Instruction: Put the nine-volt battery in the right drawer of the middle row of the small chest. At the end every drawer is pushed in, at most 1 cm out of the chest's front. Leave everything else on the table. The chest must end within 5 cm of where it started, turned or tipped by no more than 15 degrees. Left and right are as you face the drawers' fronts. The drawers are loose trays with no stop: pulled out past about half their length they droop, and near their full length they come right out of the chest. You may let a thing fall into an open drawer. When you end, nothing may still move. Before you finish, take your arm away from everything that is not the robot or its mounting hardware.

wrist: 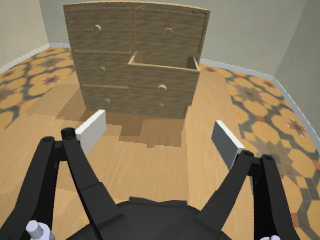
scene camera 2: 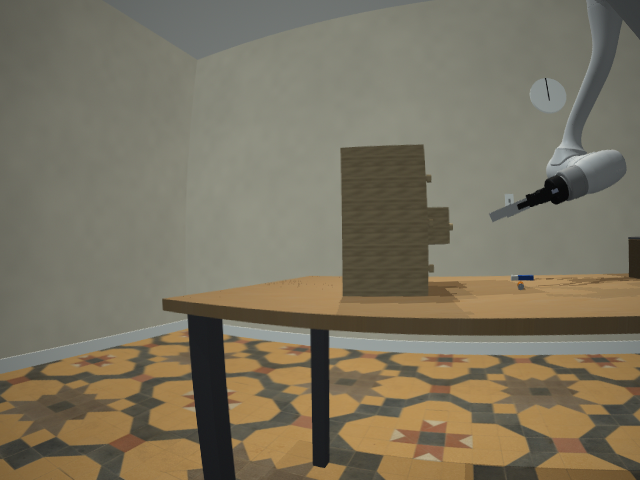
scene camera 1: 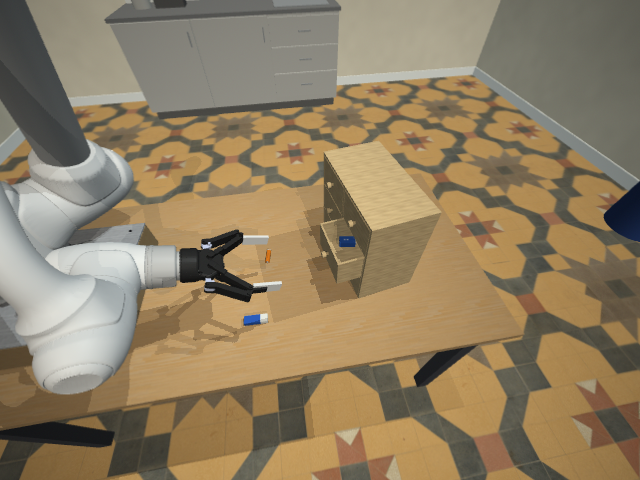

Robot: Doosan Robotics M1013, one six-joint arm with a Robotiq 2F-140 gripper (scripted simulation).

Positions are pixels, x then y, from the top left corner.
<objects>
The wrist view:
my gripper: 159, 125
drawer: 146, 82
drawer: 110, 98
drawer: 149, 29
drawer: 114, 31
</objects>
